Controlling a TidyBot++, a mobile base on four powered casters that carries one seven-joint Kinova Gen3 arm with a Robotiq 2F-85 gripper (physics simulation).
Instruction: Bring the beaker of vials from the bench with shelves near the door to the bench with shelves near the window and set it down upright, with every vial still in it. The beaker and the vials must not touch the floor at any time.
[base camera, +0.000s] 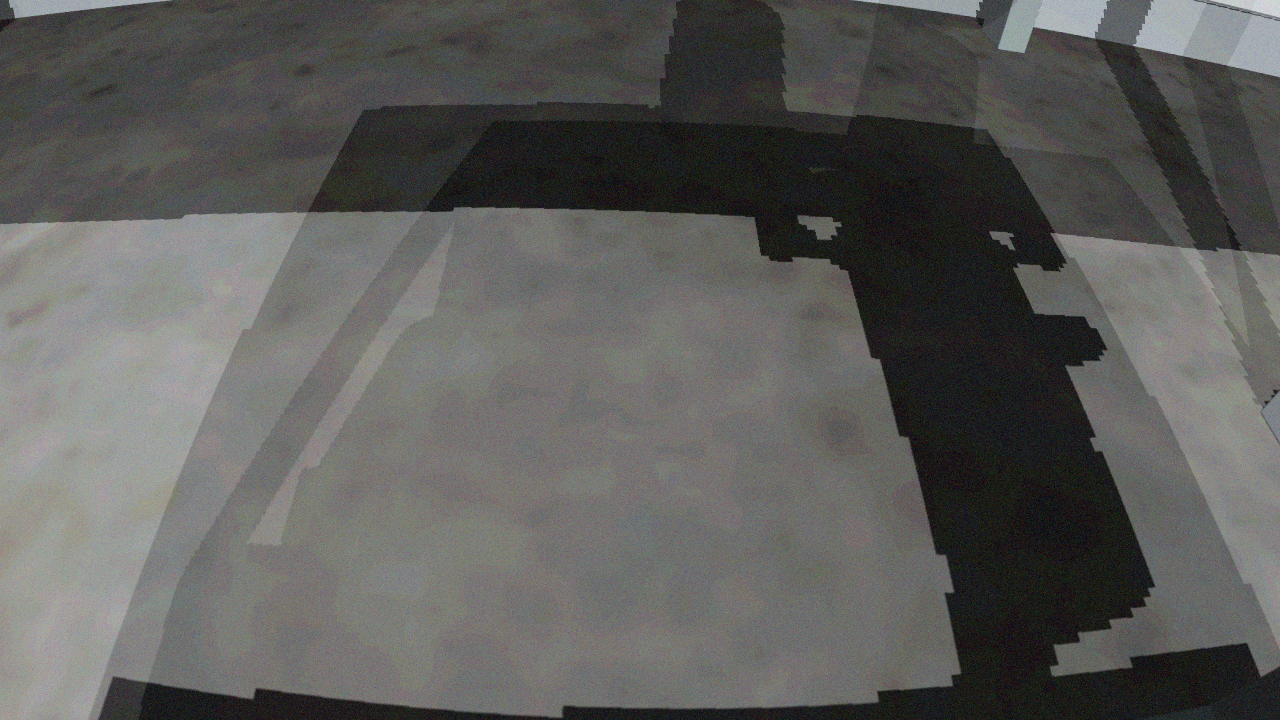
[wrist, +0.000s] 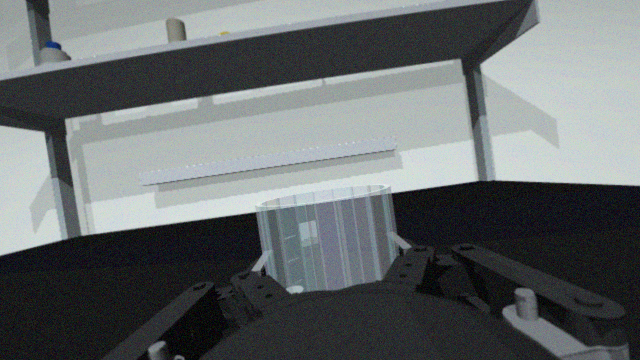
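Note:
The clear glass beaker (wrist: 330, 240) is between my fingers in the wrist view, near the middle, its rim up and slightly tilted in the picture. My gripper (wrist: 331, 255) is shut on it, with one finger on each side of the wall. Thin vertical outlines show through the glass; I cannot tell the vials apart or count them. The lower part of the beaker is hidden behind the gripper body. Behind the beaker is a bench with a dark top (wrist: 440, 210). The beaker and gripper do not show in the base camera view.
Above the bench, a shelf (wrist: 270, 65) on grey posts carries a beige cylinder (wrist: 176, 30) and a blue-capped container (wrist: 53, 52). A pale rail (wrist: 270, 161) runs along the wall below it. In the base camera view, dark shadows fall across the floor (base camera: 626, 402).

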